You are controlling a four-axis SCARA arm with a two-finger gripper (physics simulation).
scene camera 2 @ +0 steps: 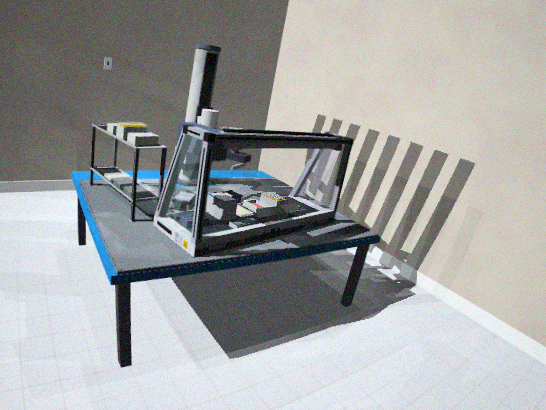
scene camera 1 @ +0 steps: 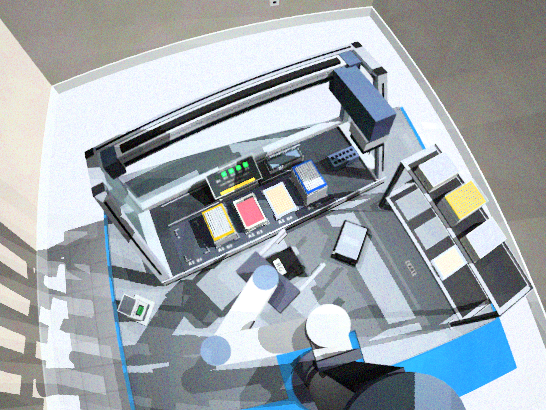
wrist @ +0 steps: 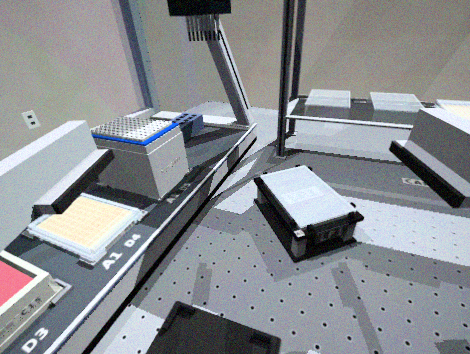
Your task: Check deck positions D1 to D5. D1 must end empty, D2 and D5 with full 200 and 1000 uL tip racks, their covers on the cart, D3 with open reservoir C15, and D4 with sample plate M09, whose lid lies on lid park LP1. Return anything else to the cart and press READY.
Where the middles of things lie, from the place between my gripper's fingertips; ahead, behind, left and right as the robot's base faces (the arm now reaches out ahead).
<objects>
My gripper is now 230 mm short of the red-filled plate (scene camera 1: 247, 207), 130 mm to the right of it and 160 mm above it.
</objects>
